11 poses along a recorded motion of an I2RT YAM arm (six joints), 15 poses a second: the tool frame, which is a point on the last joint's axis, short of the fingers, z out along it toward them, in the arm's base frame.
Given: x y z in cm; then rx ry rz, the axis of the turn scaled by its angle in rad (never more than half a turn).
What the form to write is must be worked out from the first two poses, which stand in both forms.
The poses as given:
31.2, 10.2, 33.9, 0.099, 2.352, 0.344
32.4, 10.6, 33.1, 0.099, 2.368, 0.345
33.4, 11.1, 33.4, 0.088, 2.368, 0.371
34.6, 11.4, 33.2, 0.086, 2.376, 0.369
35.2, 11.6, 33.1, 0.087, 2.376, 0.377
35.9, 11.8, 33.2, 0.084, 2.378, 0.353
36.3, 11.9, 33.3, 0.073, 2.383, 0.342
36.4, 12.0, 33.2, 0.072, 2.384, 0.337
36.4, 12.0, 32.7, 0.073, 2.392, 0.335
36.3, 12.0, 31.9, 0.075, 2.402, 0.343
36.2, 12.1, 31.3, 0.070, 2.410, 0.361
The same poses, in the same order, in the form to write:
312, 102, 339, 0.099, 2.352, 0.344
324, 106, 331, 0.099, 2.368, 0.345
334, 111, 334, 0.088, 2.368, 0.371
346, 114, 332, 0.086, 2.376, 0.369
352, 116, 331, 0.087, 2.376, 0.377
359, 118, 332, 0.084, 2.378, 0.353
363, 119, 333, 0.073, 2.383, 0.342
364, 120, 332, 0.072, 2.384, 0.337
364, 120, 327, 0.073, 2.392, 0.335
363, 120, 319, 0.075, 2.402, 0.343
362, 121, 313, 0.070, 2.410, 0.361

